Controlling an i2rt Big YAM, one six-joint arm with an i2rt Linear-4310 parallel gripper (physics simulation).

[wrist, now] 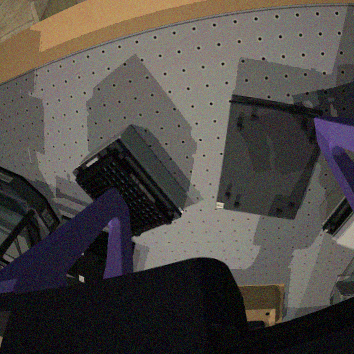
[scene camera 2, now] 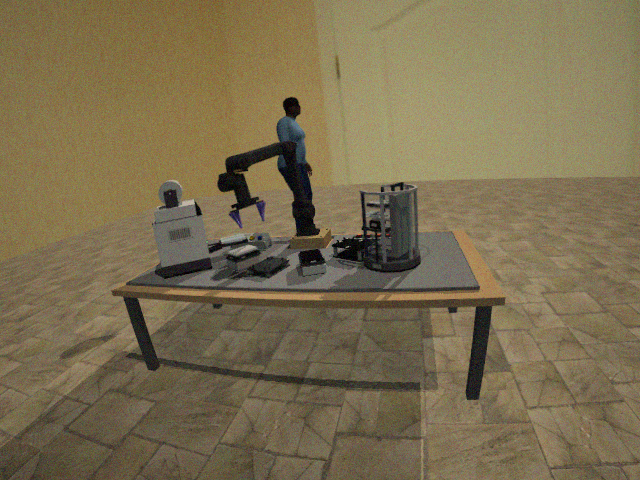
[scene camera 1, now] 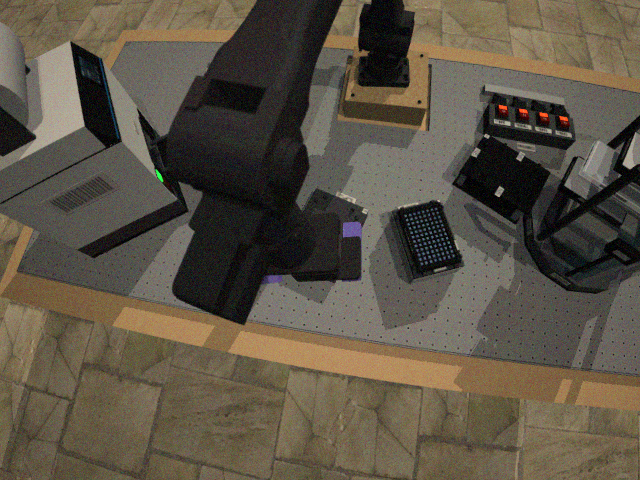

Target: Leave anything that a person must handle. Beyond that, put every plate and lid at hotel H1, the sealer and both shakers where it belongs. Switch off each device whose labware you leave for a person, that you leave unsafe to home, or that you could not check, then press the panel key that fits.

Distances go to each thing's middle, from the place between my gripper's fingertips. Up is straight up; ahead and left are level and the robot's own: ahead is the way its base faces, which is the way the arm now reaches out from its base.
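The blue-welled plate (scene camera 1: pixel 427 233) is 19 cm to the left of my hand, 13 cm behind it and 18 cm below it. As for the plate hotel (scene camera 1: pixel 581 247), that's 54 cm to the left of my hand, 18 cm behind it and 7 cm below it.
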